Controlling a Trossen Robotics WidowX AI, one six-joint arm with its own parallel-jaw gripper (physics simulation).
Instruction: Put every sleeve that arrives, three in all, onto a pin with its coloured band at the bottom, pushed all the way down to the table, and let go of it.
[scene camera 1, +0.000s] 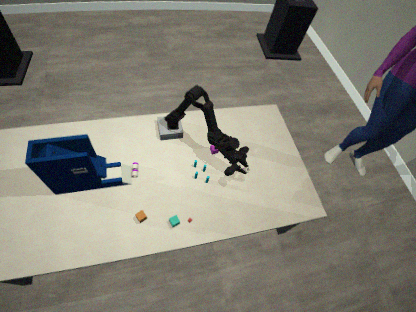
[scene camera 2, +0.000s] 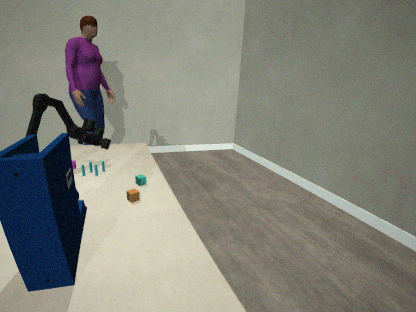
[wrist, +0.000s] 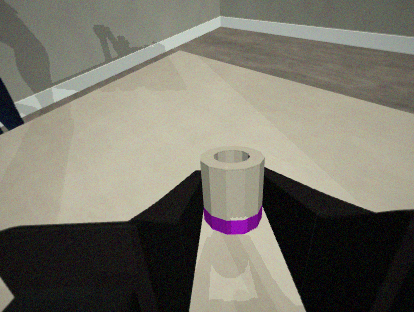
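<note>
My gripper (scene camera 1: 243, 170) (scene camera 2: 106, 144) (wrist: 229, 176) is shut on a white hollow sleeve (wrist: 232, 192). In the wrist view the sleeve's open end is up and its purple band is at the lower end. The gripper is above the table, to the right of the pins in scene camera 1. Several thin teal pins (scene camera 1: 204, 168) (scene camera 2: 96, 170) stand upright on the table, with no sleeve on them. White sleeve pieces with purple bands (scene camera 1: 135, 169) lie in line at the mouth of the blue feeder; they look like two end to end.
The tall blue feeder (scene camera 1: 70, 175) (scene camera 2: 25, 215) stands at the left. A purple cube (scene camera 1: 214, 149) (scene camera 2: 73, 164) lies near the pins. An orange cube (scene camera 1: 141, 216) (scene camera 2: 133, 195), a teal cube (scene camera 1: 174, 220) (scene camera 2: 141, 180) and a small red cube (scene camera 1: 190, 220) lie nearer the front edge. A person (scene camera 1: 390, 100) (scene camera 2: 87, 65) stands beyond the table.
</note>
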